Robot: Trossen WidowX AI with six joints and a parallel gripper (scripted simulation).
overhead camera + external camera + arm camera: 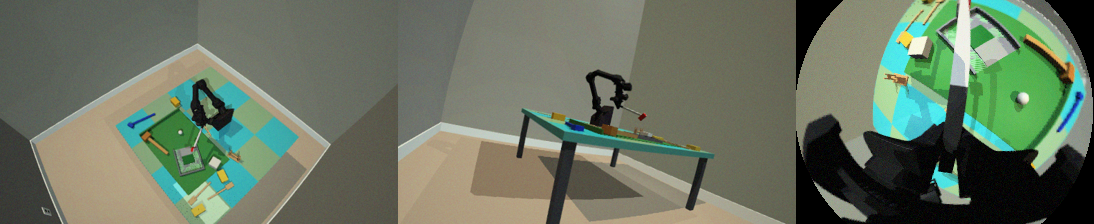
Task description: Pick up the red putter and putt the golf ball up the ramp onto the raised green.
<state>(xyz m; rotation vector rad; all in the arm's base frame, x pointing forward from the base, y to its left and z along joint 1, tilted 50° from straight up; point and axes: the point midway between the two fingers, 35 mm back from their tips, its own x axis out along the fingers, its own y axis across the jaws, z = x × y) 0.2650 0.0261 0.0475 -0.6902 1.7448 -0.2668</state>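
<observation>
Now: the red putter 110 mm ahead of my gripper tip and 40 mm to the left of it. The rest, counted from my gripper tip: white block: 140 mm ahead, 260 mm to the left, 160 mm below; then white golf ball: 130 mm ahead, 180 mm to the right, 160 mm below; then yellow block: 80 mm behind, 480 mm to the right, 170 mm below.
</observation>
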